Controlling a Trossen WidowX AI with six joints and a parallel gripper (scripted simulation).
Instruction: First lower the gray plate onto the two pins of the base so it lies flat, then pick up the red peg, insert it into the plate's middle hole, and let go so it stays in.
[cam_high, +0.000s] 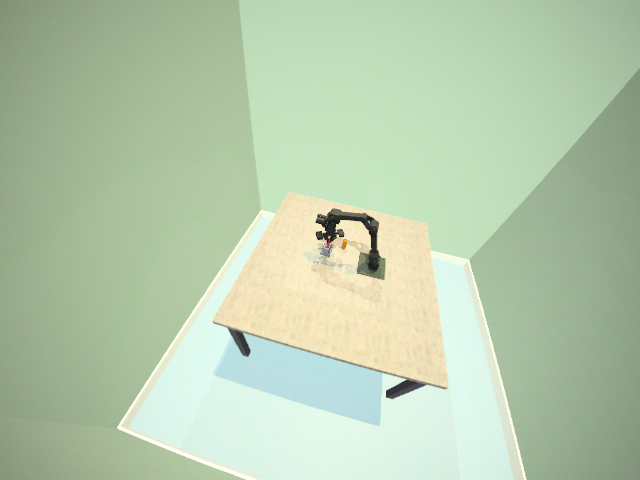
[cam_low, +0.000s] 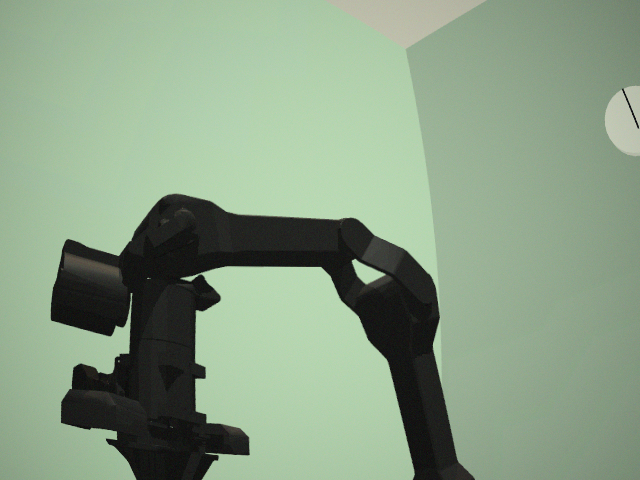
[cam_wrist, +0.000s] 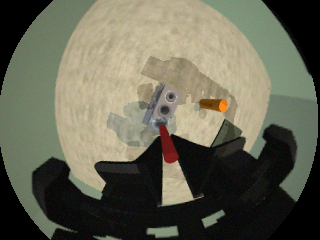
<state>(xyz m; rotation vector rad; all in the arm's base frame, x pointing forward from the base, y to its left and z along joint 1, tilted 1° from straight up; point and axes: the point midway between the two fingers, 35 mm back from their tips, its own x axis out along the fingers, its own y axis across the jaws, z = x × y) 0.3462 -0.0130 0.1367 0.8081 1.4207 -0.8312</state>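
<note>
The gray plate lies 70 mm below my gripper tip, 30 mm to the right of it and 10 mm ahead of it. From my gripper tip the other things lie so: red peg (right at my gripper tip); orange cylinder (110 mm behind, 100 mm to the right, 70 mm below).
</note>
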